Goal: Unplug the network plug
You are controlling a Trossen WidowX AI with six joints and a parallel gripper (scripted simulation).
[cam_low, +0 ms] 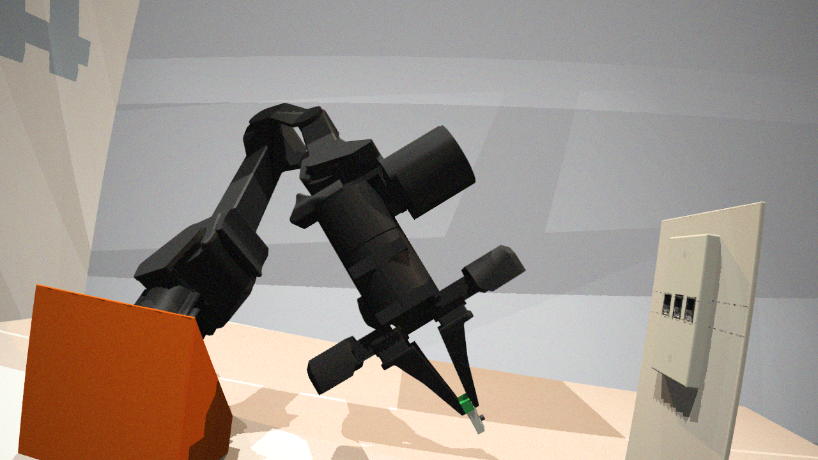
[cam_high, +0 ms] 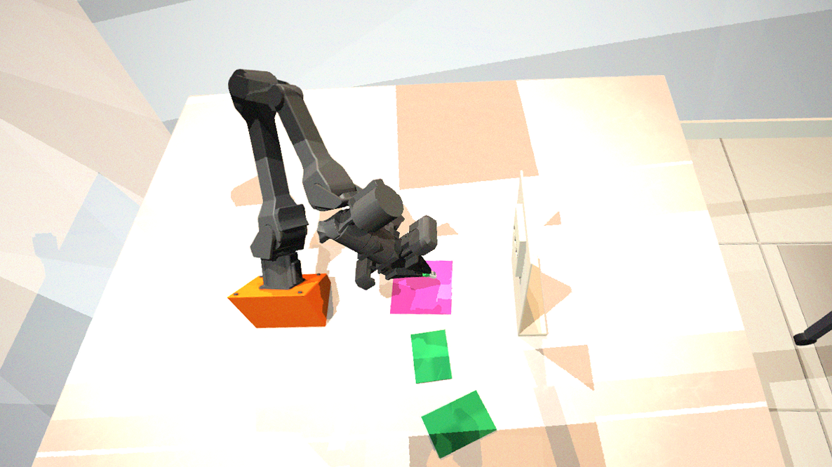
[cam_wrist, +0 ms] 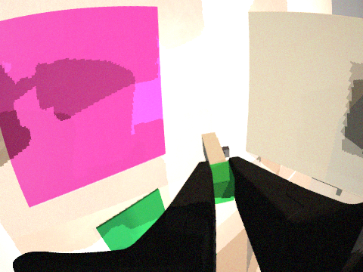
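Now: the magenta square 90 mm below my gripper tip, 20 mm to the left of it and 20 mm behind it. The rest, counted from my gripper tip: network plug (right at my gripper tip); upright panel (170 mm ahead, 30 mm above, 10 mm to the left).
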